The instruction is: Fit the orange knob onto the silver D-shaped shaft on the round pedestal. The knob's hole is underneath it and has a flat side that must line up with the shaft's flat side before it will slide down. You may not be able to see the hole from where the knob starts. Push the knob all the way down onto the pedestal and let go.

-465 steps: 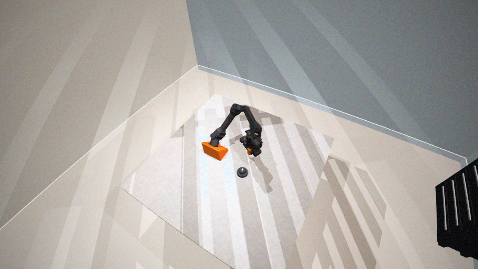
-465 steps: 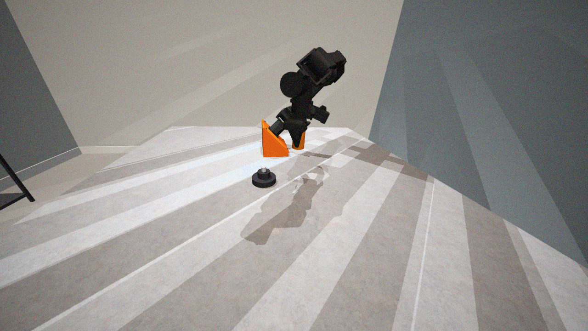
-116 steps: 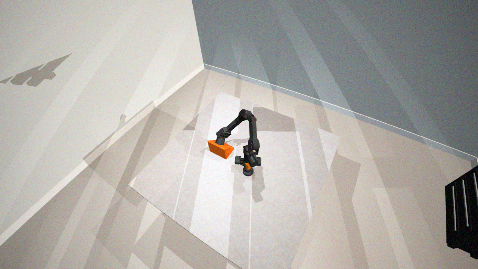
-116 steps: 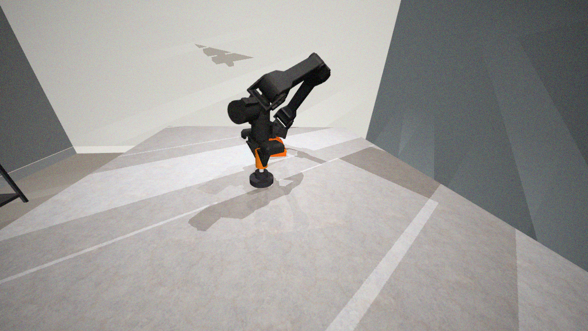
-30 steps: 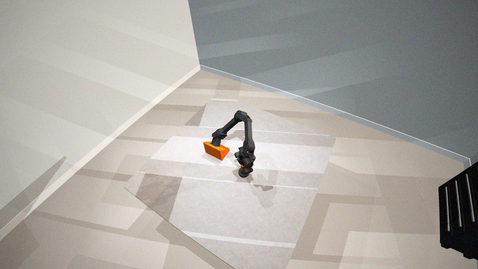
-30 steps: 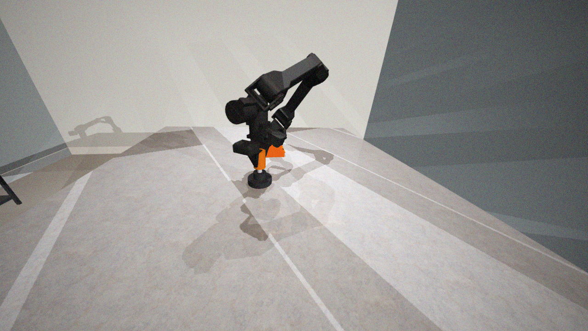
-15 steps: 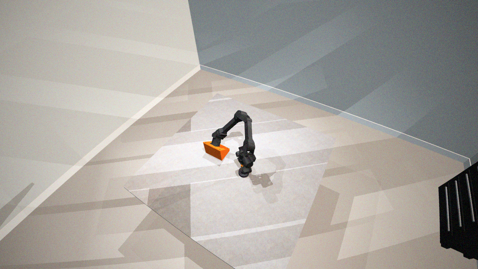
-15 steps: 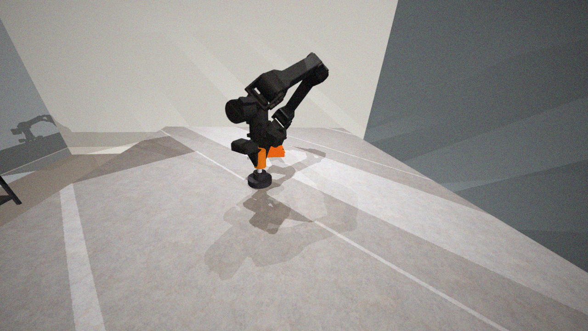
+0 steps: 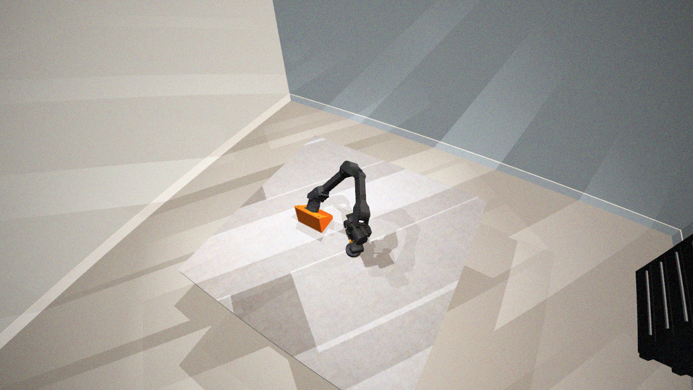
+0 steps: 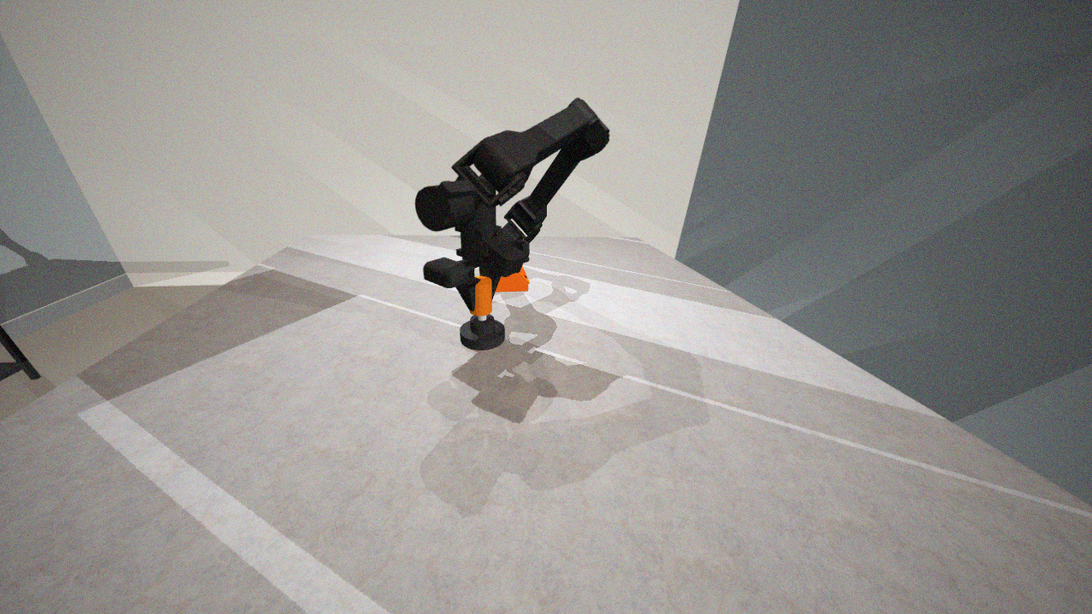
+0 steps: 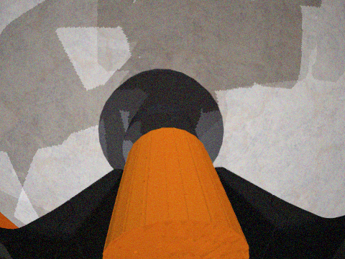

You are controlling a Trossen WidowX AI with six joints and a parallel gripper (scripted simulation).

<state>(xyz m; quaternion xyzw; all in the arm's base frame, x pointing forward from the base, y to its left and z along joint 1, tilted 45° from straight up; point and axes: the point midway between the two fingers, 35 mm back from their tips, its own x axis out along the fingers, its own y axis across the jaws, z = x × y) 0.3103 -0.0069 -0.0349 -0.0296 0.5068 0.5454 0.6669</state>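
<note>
My gripper tip is now 3 cm below the orange knob. Round my gripper tip: round dark pedestal (4 cm below).
</note>
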